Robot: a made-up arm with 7 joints. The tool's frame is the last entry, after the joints. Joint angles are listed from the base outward.
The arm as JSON. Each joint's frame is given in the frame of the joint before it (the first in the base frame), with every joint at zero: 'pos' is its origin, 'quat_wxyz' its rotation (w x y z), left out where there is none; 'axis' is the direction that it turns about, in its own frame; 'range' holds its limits. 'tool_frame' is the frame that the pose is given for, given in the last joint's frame.
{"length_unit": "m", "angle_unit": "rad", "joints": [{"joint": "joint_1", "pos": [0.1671, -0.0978, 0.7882], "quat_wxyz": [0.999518, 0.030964, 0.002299, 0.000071], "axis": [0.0, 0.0, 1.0], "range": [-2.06, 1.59]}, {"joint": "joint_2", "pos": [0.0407, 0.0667, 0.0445], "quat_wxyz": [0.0, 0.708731, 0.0, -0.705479], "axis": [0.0, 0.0, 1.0], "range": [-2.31, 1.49]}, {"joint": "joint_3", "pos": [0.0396, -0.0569, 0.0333], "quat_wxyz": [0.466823, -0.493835, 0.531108, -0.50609], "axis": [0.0, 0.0, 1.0], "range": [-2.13, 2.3]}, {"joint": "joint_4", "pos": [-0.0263, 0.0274, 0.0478], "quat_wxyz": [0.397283, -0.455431, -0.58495, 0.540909], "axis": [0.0, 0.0, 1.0], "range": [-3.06, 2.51]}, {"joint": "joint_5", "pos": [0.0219, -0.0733, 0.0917], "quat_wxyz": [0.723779, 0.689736, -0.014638, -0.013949], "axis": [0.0, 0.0, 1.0], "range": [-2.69, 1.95]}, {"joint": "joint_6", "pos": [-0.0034, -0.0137, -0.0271], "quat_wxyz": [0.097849, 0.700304, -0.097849, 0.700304], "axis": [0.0, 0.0, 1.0], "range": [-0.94, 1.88]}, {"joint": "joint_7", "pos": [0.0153, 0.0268, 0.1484], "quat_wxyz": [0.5, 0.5, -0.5, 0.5], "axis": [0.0, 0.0, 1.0], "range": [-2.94, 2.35]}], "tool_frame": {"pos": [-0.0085, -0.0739, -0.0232], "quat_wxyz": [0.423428, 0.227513, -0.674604, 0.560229]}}
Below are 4 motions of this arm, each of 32 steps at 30 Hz.
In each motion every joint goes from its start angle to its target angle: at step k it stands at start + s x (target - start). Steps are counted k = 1, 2, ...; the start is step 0. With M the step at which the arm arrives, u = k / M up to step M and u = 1 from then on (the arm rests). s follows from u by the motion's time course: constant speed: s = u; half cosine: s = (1 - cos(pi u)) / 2; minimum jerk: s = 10 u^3 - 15 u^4 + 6 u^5.
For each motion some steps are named. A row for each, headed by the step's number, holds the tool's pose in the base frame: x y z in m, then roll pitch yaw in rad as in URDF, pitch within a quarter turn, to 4 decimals.
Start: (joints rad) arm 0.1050 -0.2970 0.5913 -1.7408 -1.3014 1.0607 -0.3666
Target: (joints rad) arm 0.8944 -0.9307 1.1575 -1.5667 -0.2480 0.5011 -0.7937
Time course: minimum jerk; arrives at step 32
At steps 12, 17, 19, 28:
12: 0.1367 0.0579 0.8516 -0.7441 0.5109 3.0267
17: 0.0844 0.0798 0.8449 -0.6701 0.4762 -2.9316
19: 0.0594 0.0826 0.8436 -0.6562 0.4505 -2.7855
28: -0.0167 0.0661 0.8472 -0.6908 0.3602 -2.3498

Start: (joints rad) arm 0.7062 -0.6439 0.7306 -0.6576 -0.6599 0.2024 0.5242
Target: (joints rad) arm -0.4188 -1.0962 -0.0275 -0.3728 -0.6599 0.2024 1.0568
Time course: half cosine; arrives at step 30
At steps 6, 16, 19, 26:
6: 0.0689 0.1920 0.7363 1.7328 0.8049 -2.2791
16: 0.2395 0.2251 0.7964 1.6506 1.1508 -2.9665
19: 0.2993 0.2110 0.8201 1.4811 1.2621 2.9343
26: 0.3887 0.1585 0.8633 0.6676 1.3590 1.7520

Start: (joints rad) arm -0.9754 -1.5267 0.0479 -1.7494 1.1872 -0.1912 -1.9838
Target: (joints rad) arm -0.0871 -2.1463 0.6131 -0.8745 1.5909 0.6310 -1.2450
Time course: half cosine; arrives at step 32
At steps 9, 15, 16, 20, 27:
9: 0.3375 0.1304 0.7941 -0.5869 1.1119 -1.9652
15: 0.2803 0.1693 0.8243 -0.9236 0.9397 -2.3826
16: 0.2681 0.1750 0.8297 -0.9584 0.8878 -2.4195
20: 0.2161 0.1911 0.8500 -1.0273 0.6469 -2.4583
27: 0.1406 0.1953 0.8722 -1.0289 0.2790 -2.3265

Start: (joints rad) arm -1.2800 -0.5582 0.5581 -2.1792 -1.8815 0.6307 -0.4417
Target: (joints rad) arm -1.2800 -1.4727 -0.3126 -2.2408 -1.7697 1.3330 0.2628
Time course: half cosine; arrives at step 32
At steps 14, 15, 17, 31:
14: 0.1863 -0.1408 0.8503 -1.6827 -0.0842 1.3126
15: 0.1891 -0.1477 0.8493 -1.7294 -0.0821 1.3879
17: 0.1958 -0.1610 0.8489 -1.8204 -0.0522 1.5345
31: 0.2247 -0.2042 0.8818 -2.0543 0.4174 2.0176

